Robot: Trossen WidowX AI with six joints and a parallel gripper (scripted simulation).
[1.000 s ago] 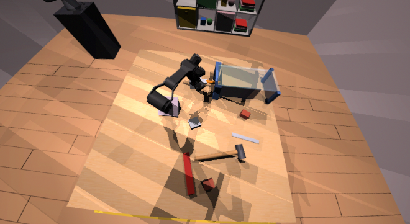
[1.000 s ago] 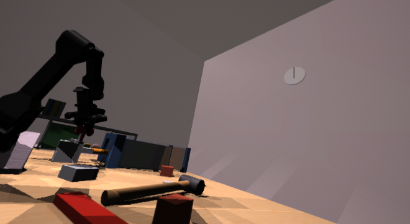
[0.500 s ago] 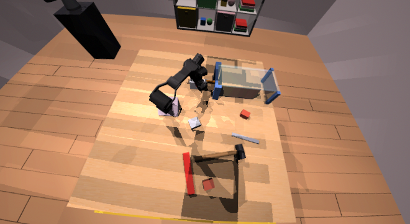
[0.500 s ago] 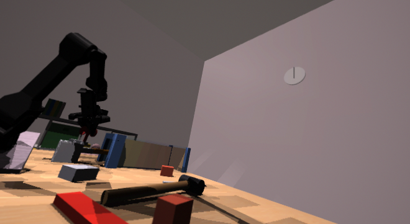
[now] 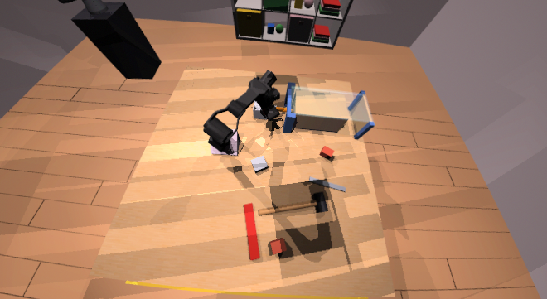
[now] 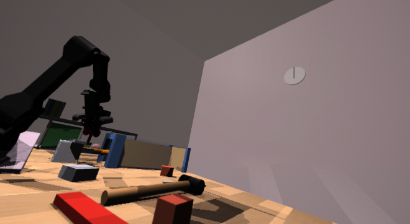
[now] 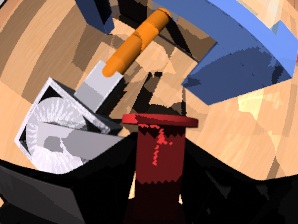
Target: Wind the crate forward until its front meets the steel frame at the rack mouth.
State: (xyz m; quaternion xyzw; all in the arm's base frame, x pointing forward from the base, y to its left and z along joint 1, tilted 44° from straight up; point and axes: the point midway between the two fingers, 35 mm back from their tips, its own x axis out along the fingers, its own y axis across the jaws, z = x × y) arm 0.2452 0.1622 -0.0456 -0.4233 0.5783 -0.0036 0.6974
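Right now my gripper tip is 3 cm past the winch handle, 3 cm to the right of it and 3 cm above it. From my gripper tip the other things lie so: red grip (1 cm behind, 1 cm to the right); then blue steel frame (10 cm ahead, 7 cm to the left, 3 cm below); then winch (7 cm behind, 7 cm to the left, 10 cm below).
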